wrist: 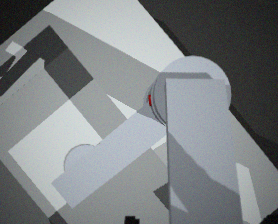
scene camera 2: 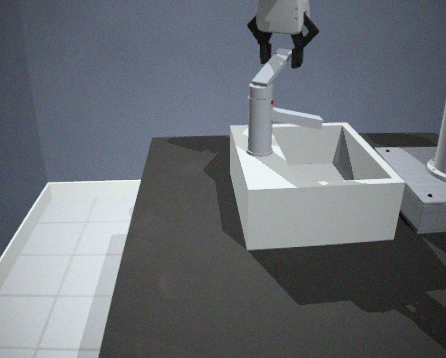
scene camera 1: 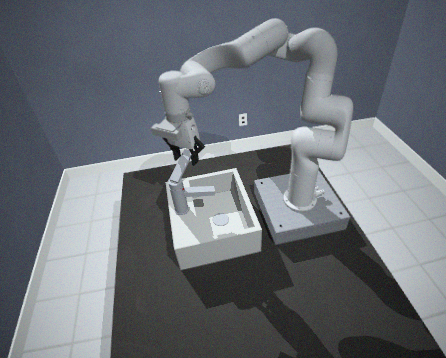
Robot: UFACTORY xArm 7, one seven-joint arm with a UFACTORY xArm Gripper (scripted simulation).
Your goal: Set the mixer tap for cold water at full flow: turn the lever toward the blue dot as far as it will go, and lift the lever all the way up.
The pictures show: the gripper, a lever and a white sink basin.
The gripper shows as well in scene camera 1.
